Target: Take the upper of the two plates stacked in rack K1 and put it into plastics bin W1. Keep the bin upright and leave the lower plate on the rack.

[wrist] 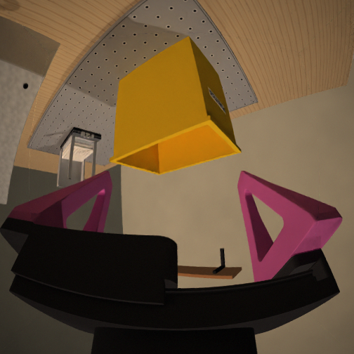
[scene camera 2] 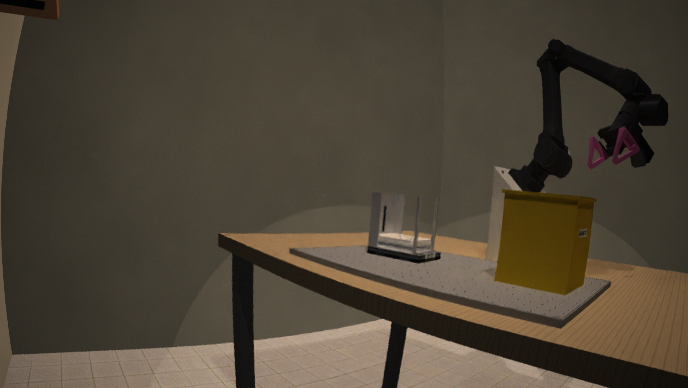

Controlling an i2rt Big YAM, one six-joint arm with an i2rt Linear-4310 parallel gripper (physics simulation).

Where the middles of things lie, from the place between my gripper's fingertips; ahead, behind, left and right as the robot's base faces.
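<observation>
So you can picture it, my hand is 80 mm to the left of the plastics bin W1 [scene camera 2: 545,238], 130 mm short of it, and 160 mm above it.
</observation>
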